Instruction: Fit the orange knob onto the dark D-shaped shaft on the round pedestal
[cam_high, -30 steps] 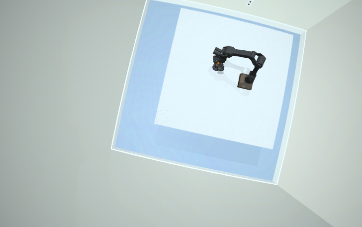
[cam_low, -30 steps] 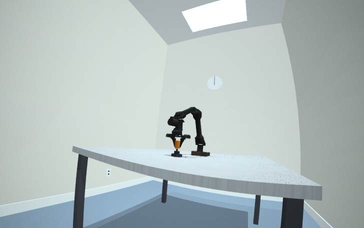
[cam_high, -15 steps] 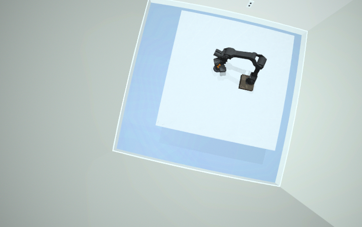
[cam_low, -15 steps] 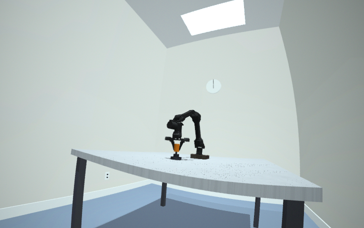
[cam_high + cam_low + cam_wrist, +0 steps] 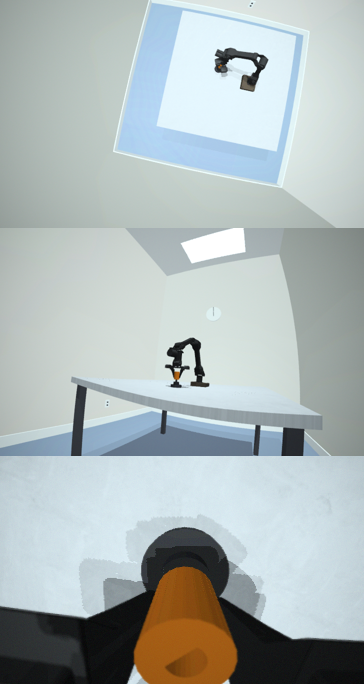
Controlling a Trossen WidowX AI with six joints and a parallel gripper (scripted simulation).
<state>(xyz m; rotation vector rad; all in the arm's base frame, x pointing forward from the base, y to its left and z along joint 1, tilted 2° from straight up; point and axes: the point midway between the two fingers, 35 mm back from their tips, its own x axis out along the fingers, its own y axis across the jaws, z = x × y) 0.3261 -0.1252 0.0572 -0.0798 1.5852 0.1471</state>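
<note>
Right now the orange knob is 2 cm above my gripper tip. The rest, counted from my gripper tip: round dark pedestal 4 cm below.
</note>
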